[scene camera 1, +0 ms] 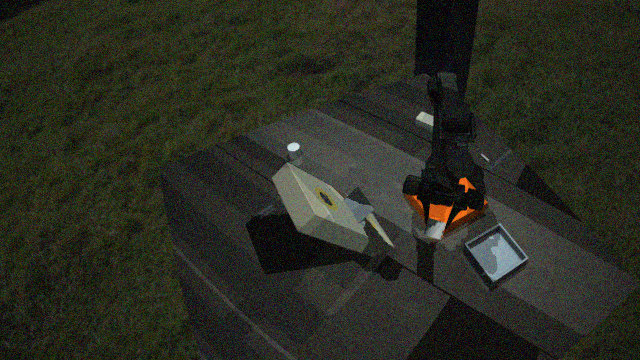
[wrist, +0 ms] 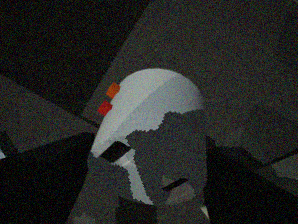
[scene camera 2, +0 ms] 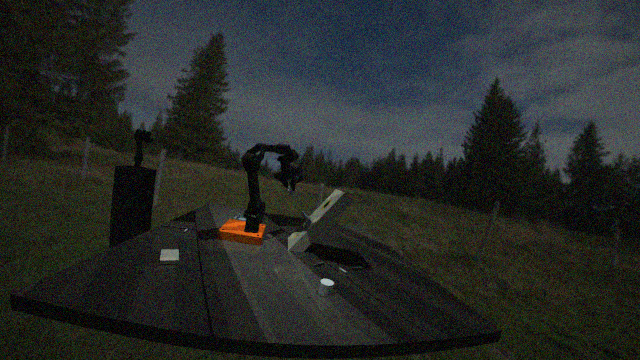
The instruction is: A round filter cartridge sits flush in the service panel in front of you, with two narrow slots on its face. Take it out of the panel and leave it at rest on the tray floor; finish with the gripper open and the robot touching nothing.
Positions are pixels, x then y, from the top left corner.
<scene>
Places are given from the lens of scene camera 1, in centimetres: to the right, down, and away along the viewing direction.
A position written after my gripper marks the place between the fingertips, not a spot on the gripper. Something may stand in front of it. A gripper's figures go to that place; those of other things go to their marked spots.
my gripper (scene camera 1: 436,226): 27, 11, 82
service panel (scene camera 1: 317,209): -1, 7, 84
</scene>
